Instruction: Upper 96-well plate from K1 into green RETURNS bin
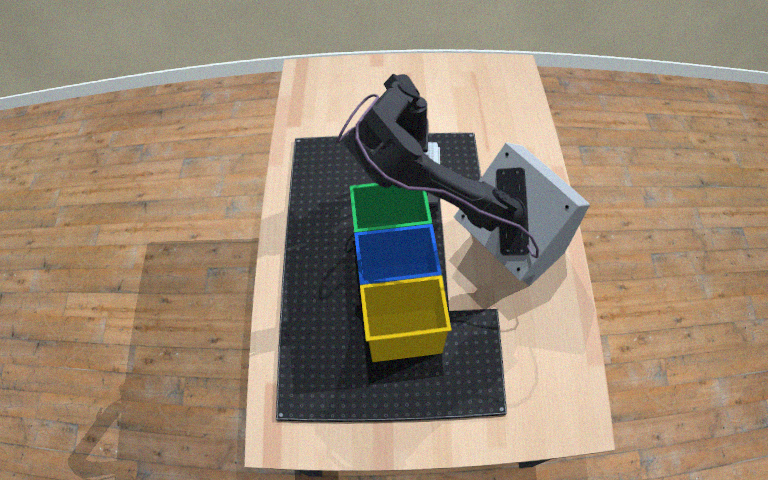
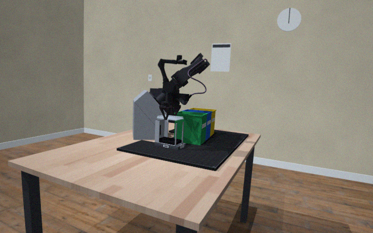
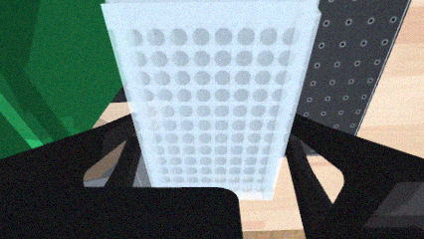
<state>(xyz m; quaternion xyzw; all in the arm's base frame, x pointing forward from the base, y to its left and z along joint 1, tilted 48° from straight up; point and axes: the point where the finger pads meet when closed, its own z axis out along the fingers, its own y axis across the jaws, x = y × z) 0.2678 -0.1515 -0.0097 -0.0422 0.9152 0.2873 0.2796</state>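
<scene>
Now: hand 1 cm short of the green bin, 17 cm to the right of it and 7 cm above it. From my hand the other things lie so: dark plate: 13 cm below; then white 96-well plate: right at my hand; then blue bin: 5 cm behind, 29 cm to the left, 7 cm below.
</scene>
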